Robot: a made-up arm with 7 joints. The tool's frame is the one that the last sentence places.
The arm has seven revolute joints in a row. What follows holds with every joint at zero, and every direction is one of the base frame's. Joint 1 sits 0.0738 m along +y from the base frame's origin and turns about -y. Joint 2 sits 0.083 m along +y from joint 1 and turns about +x. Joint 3 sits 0.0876 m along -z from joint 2 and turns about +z. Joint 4 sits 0.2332 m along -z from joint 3 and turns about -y. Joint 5 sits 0.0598 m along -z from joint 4 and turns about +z. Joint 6 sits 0.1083 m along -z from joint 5 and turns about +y. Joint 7 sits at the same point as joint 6 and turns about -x. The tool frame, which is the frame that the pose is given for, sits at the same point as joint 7; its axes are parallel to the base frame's.
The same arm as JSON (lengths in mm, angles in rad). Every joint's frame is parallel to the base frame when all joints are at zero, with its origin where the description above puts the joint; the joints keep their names.
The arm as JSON. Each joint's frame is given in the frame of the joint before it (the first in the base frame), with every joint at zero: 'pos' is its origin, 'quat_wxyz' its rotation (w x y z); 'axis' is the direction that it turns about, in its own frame. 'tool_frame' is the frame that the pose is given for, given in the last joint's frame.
{"length_unit": "mm", "angle_unit": "rad", "joints": [{"joint": "joint 1", "pos": [0.0, 73.8, 0.0], "quat_wxyz": [1.0, 0.0, 0.0, 0.0], "axis": [0.0, -1.0, 0.0]}, {"joint": "joint 2", "pos": [0.0, 83.0, 0.0], "quat_wxyz": [1.0, 0.0, 0.0, 0.0], "axis": [1.0, 0.0, 0.0]}, {"joint": "joint 3", "pos": [0.0, 0.0, -87.6], "quat_wxyz": [1.0, 0.0, 0.0, 0.0], "axis": [0.0, 0.0, 1.0]}, {"joint": "joint 4", "pos": [0.0, 0.0, -233.2], "quat_wxyz": [1.0, 0.0, 0.0, 0.0], "axis": [0.0, -1.0, 0.0]}, {"joint": "joint 5", "pos": [0.0, 0.0, -59.8], "quat_wxyz": [1.0, 0.0, 0.0, 0.0], "axis": [0.0, 0.0, 1.0]}, {"joint": "joint 6", "pos": [0.0, 0.0, -108.3], "quat_wxyz": [1.0, 0.0, 0.0, 0.0], "axis": [0.0, 1.0, 0.0]}, {"joint": "joint 7", "pos": [0.0, 0.0, 0.0], "quat_wxyz": [1.0, 0.0, 0.0, 0.0], "axis": [-1.0, 0.0, 0.0]}], "tool_frame": {"pos": [0.0, 0.0, 0.0], "quat_wxyz": [1.0, 0.0, 0.0, 0.0]}}
